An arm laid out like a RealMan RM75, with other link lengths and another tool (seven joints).
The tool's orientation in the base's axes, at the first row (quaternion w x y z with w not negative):
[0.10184, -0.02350, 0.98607, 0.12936]
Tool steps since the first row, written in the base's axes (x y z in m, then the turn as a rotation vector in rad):
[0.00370, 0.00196, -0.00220, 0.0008, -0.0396, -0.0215]
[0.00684, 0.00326, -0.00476, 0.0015, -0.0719, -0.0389]
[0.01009, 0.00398, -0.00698, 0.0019, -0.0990, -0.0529]
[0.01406, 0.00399, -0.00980, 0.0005, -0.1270, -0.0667]
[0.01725, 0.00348, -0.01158, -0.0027, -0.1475, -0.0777]
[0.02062, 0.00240, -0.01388, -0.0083, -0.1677, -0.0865]
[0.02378, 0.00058, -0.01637, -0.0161, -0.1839, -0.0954]
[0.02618, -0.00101, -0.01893, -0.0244, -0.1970, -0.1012]
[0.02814, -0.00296, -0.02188, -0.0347, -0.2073, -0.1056]
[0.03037, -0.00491, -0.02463, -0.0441, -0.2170, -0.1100]
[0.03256, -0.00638, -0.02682, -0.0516, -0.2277, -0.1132]
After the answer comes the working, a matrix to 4 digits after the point.
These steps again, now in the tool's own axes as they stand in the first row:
[-0.00320, 0.00107, 0.00331, 0.0045, -0.0437, 0.0102]
[-0.00577, 0.00146, 0.00668, 0.0080, -0.0793, 0.0184]
[-0.00850, 0.00136, 0.00960, 0.0111, -0.1090, 0.0247]
[-0.01180, 0.00038, 0.01304, 0.0159, -0.1393, 0.0302]
[-0.01455, -0.00079, 0.01522, 0.0217, -0.1617, 0.0346]
[-0.01735, -0.00266, 0.01777, 0.0294, -0.1830, 0.0366]
[-0.01988, -0.00527, 0.02026, 0.0392, -0.2003, 0.0393]
[-0.02167, -0.00762, 0.02274, 0.0487, -0.2137, 0.0398]
[-0.02294, -0.01038, 0.02541, 0.0599, -0.2240, 0.0392]
[-0.02451, -0.01311, 0.02793, 0.0702, -0.2338, 0.0390]
[-0.02617, -0.01524, 0.03005, 0.0784, -0.2444, 0.0378]

The tool's axes in the first row as the columns of a matrix, in the base's axes (rounded; the answer above uses it unrounded):
[-0.9782, -0.0727, 0.1948]
[-0.0200, 0.9654, 0.2599]
[-0.2069, 0.2503, -0.9458]

